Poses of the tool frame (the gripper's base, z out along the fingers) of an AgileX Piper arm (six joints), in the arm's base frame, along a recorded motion.
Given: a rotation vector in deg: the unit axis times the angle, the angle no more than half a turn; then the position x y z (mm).
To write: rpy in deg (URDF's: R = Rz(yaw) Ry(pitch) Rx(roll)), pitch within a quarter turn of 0, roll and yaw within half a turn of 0; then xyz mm. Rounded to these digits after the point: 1 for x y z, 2 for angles.
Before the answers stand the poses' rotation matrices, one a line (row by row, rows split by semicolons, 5 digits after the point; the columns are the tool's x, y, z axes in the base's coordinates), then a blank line. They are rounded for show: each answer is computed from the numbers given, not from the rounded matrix.
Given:
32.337, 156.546, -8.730, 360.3, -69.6, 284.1
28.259, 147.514, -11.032, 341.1, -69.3, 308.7
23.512, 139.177, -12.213, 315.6, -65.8, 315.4
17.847, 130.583, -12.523, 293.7, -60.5, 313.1
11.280, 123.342, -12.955, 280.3, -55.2, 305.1
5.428, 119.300, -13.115, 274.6, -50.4, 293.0
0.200, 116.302, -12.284, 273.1, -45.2, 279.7
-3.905, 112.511, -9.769, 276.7, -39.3, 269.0
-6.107, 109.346, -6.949, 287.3, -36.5, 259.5
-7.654, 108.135, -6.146, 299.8, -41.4, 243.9
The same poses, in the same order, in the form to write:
-0.86106 0.40181 0.31165; 0.36467 0.91507 -0.17225; -0.35439 -0.03467 -0.93445
-0.80534 0.37988 0.45511; 0.30796 0.92407 -0.22637; -0.50655 -0.04215 -0.86118
-0.73537 0.34438 0.58363; 0.23747 0.93759 -0.25403; -0.63469 -0.04821 -0.77126
-0.64376 0.29247 0.70713; 0.15275 0.95460 -0.25576; -0.74983 -0.05664 -0.65920
-0.55402 0.22627 0.80117; 0.05487 0.97019 -0.23606; -0.83070 -0.08682 -0.54992
-0.49907 0.16179 0.85132; -0.02701 0.97903 -0.20190; -0.86614 -0.12376 -0.48424
-0.45319 0.09610 0.88622; -0.09116 0.98396 -0.15332; -0.88674 -0.15027 -0.43717
-0.38910 0.03172 0.92065; -0.12743 0.98795 -0.08790; -0.91234 -0.15152 -0.38037
-0.33355 -0.01458 0.94262; -0.13378 0.99049 -0.03203; -0.93319 -0.13679 -0.33233
-0.31207 -0.03892 0.94926; -0.14623 0.98922 -0.00752; -0.93874 -0.14115 -0.31440

-177.88, 20.76, 157.05, 360.3, -69.6, 284.1
-177.20, 30.43, 159.07, 341.1, -69.3, 308.7
-176.42, 39.40, 162.10, 315.6, -65.8, 315.4
-175.09, 48.58, 166.65, 293.7, -60.5, 313.1
-171.03, 56.17, 174.34, 280.3, -55.2, 305.1
-165.66, 60.01, -176.90, 274.6, -50.4, 293.0
-161.03, 62.47, -168.63, 273.1, -45.2, 279.7
-158.28, 65.83, -161.87, 276.7, -39.3, 269.0
-157.63, 68.94, -158.14, 287.3, -36.5, 259.5
-155.82, 69.84, -154.89, 299.8, -41.4, 243.9

